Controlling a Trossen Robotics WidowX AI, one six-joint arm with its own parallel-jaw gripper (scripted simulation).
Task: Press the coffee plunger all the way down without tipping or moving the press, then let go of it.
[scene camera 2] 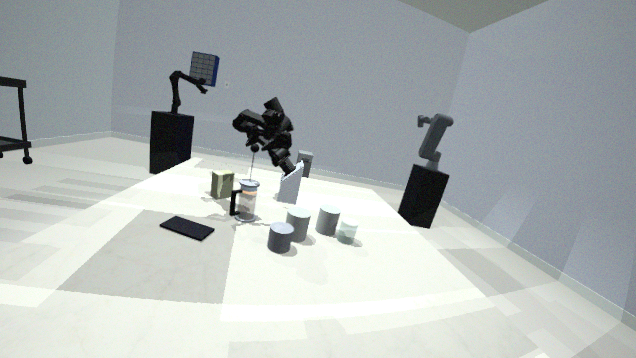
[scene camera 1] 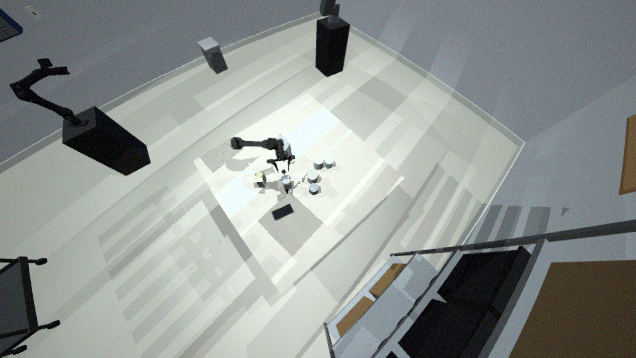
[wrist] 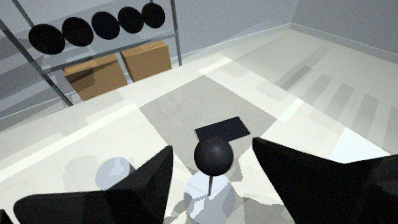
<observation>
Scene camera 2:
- gripper: 253,147
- coffee press: 248,190
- flat black slab: 194,230
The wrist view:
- gripper: 213,146
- flat black slab: 231,129
</observation>
